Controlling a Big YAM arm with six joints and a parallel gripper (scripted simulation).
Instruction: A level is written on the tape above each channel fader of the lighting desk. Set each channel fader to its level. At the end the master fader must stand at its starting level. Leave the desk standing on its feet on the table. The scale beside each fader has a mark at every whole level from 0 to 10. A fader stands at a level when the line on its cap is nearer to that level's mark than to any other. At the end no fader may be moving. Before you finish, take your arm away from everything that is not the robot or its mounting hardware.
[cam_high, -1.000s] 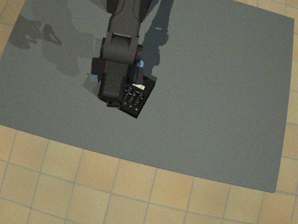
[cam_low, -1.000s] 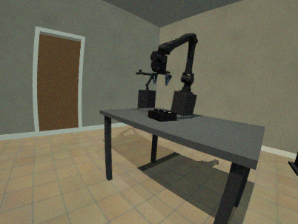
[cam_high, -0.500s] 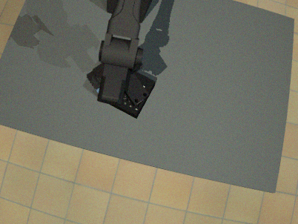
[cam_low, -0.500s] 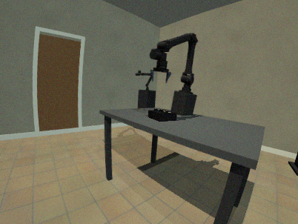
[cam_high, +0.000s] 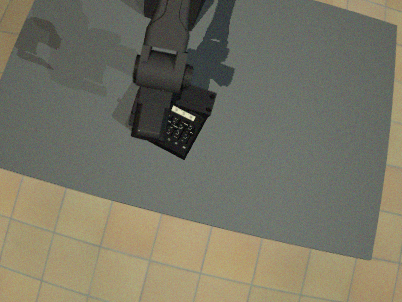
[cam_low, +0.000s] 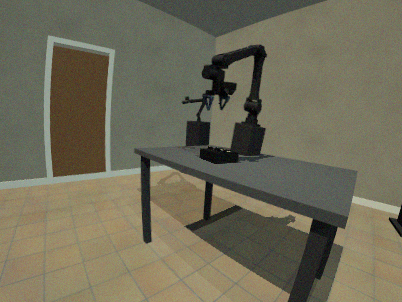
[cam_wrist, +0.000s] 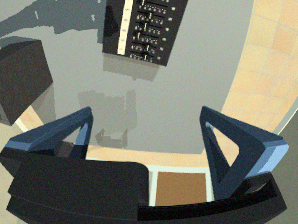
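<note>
Now: hand 40 mm past the fader cap 1, 50 mm to the left of it and 210 mm above it. Also, from my hand: master fader cap: 80 mm to the left, 210 mm below; fader cap 4: 20 mm behind, 20 mm to the left, 210 mm below; fader cap 5: 10 mm behind, 40 mm to the left, 210 mm below.
</note>
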